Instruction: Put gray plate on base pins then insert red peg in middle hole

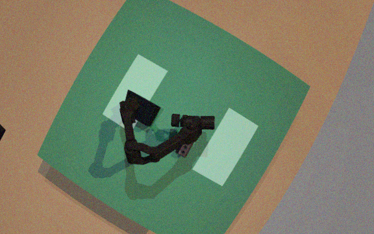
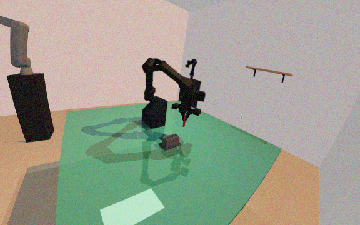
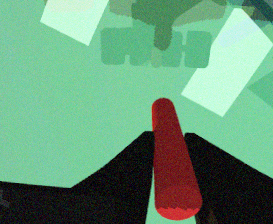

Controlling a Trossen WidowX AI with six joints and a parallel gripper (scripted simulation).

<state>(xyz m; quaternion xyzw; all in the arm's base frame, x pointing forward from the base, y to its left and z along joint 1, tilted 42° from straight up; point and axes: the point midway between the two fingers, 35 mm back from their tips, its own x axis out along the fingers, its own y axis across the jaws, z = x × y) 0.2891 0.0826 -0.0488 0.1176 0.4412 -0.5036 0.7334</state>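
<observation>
My gripper tip is now 130 mm to the left of the gray plate, 70 mm short of it and 70 mm above it. The rest, counted from my gripper tip: dark base (130 mm to the right, 110 mm below, 60 mm ahead); red peg (right at my gripper tip).
</observation>
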